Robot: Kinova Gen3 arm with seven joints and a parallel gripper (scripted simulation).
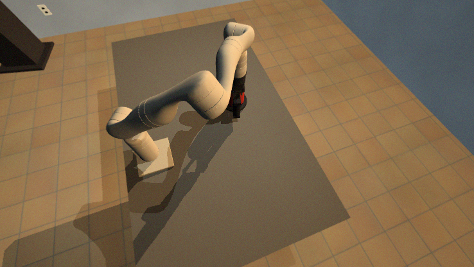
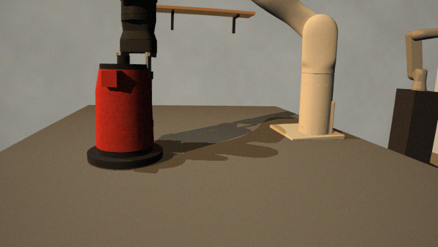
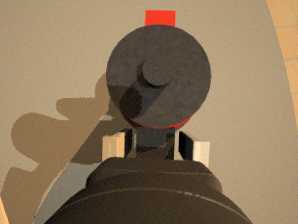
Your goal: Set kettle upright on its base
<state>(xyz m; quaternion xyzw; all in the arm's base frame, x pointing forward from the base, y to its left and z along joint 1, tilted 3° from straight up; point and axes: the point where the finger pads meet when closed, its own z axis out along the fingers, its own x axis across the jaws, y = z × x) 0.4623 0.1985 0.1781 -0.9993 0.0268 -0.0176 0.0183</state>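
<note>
Right now the red kettle is 3 cm to the left of my hand and 6 cm below it. Also, from my hand: black base: 6 cm to the left, 15 cm below.
</note>
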